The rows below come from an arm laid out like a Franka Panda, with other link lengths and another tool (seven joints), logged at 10 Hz.
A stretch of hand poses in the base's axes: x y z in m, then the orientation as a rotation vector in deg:
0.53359 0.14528 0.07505 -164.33 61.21 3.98
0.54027 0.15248 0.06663 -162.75 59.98 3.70
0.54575 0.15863 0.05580 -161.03 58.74 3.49
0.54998 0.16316 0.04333 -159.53 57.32 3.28
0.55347 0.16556 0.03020 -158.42 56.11 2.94
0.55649 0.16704 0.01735 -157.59 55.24 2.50
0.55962 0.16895 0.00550 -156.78 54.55 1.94
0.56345 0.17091 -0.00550 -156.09 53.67 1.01
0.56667 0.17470 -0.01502 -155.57 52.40 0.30
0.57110 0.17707 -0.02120 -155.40 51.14 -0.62
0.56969 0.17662 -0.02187 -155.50 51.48 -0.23
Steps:
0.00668 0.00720 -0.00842 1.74 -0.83 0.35
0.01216 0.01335 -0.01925 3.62 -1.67 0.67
0.01639 0.01788 -0.03172 5.36 -2.46 1.18
0.01988 0.02028 -0.04485 6.66 -3.19 1.65
0.02290 0.02176 -0.05770 7.57 -3.85 1.98
0.02603 0.02367 -0.06955 8.38 -4.56 2.21
0.02986 0.02563 -0.08055 9.05 -5.51 2.57
0.03308 0.02942 -0.09007 9.74 -6.31 3.25
0.03751 0.03179 -0.09625 10.05 -7.14 4.00
0.03610 0.03134 -0.09692 9.95 -6.81 3.81

